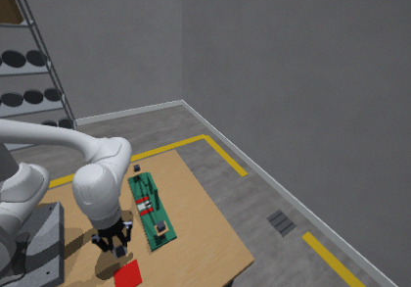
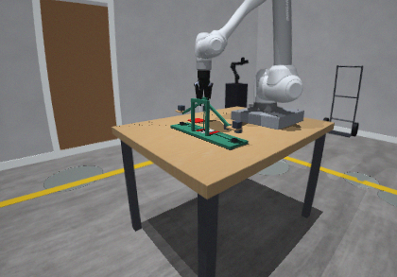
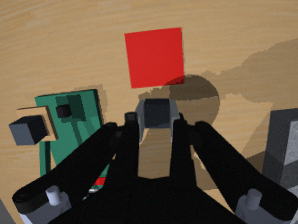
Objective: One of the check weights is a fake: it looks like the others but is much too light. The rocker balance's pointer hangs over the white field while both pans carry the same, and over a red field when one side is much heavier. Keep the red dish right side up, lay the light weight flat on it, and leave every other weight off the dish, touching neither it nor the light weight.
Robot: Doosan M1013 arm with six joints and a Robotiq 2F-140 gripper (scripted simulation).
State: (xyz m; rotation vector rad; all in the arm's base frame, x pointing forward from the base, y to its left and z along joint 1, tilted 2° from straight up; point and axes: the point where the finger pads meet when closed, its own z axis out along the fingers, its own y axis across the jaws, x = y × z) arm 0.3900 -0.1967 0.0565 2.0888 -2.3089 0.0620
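The flat red dish lies 60 mm to the right of my hand and 110 mm below it. Round my hand: green rocker balance: 170 mm ahead, 200 mm to the left, 20 mm below.
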